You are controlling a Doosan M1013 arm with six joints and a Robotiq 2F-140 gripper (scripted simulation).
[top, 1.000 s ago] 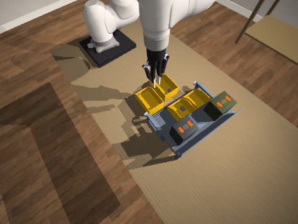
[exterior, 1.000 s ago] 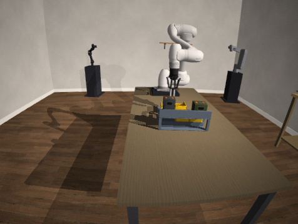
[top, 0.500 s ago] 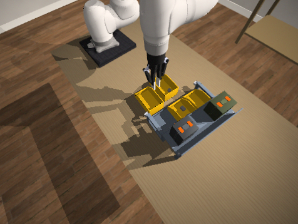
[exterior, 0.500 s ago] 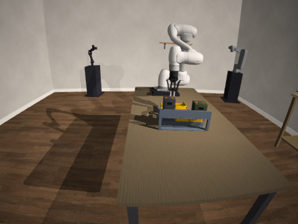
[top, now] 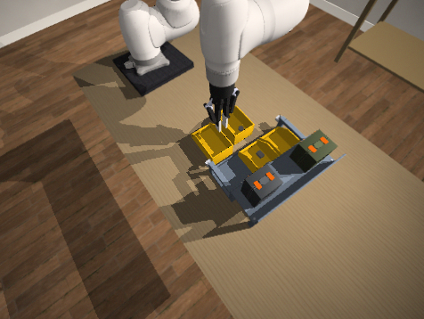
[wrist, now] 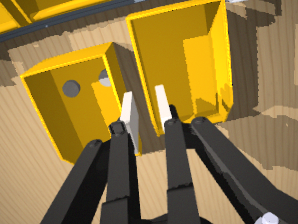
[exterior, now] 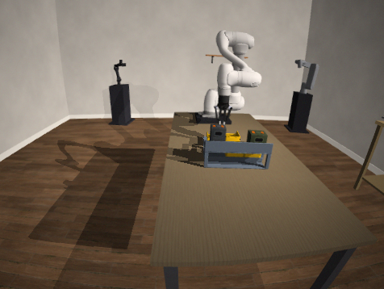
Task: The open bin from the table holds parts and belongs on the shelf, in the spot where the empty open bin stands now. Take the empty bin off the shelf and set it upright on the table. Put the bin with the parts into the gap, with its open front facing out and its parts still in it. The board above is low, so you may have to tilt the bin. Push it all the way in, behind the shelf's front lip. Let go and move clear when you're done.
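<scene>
My hand is 9 cm short of the shelf lip, 7 cm to the right of it and 13 cm above it. Also, from my hand: dark grey box (29 cm ahead, 3 cm to the right, 2 cm above); green box (27 cm ahead, 20 cm to the left, 1 cm above).
</scene>
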